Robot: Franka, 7 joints.
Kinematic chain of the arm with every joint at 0, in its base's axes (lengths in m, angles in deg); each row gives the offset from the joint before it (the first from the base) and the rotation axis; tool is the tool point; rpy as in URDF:
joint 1: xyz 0 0 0.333 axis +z
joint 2: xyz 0 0 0 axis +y
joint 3: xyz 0 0 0.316 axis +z
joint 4: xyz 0.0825 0 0 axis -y
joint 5: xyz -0.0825 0 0.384 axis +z
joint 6: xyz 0 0 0 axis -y
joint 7: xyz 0.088 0 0 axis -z
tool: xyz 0 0 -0.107 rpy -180 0 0
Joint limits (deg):
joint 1: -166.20..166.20
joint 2: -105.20..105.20
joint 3: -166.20..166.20
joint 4: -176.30..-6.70
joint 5: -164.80..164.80
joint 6: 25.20..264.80
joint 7: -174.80..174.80
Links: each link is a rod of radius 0.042 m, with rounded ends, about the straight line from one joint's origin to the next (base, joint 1, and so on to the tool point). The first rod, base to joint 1, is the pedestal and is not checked.
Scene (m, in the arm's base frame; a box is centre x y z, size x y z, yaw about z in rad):
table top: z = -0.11
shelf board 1: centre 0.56 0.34 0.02 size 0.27 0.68 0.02 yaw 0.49
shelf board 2: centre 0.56 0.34 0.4 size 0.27 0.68 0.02 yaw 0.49
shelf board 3: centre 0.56 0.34 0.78 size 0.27 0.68 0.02 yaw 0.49
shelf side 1: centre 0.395 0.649 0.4 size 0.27 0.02 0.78 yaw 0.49
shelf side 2: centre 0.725 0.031 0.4 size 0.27 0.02 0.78 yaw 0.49
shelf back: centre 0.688 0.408 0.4 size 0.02 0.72 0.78 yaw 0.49
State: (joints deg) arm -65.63 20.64 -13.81 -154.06 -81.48 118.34 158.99
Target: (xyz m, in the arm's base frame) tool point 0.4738 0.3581 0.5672
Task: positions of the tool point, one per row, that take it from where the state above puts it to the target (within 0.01 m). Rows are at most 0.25 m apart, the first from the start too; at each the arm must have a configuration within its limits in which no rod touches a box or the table.
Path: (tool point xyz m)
1: 0.1707 -0.3357 0.1818
2: 0.3278 -0.2546 0.2827
3: 0.4151 -0.0976 0.3918
4: 0.4029 0.0916 0.4920
5: 0.2905 0.2603 0.5672
6: 0.3450 0.3088 0.5697
7: 0.4060 0.3429 0.5692
8: 0.4738 0.3581 0.5672

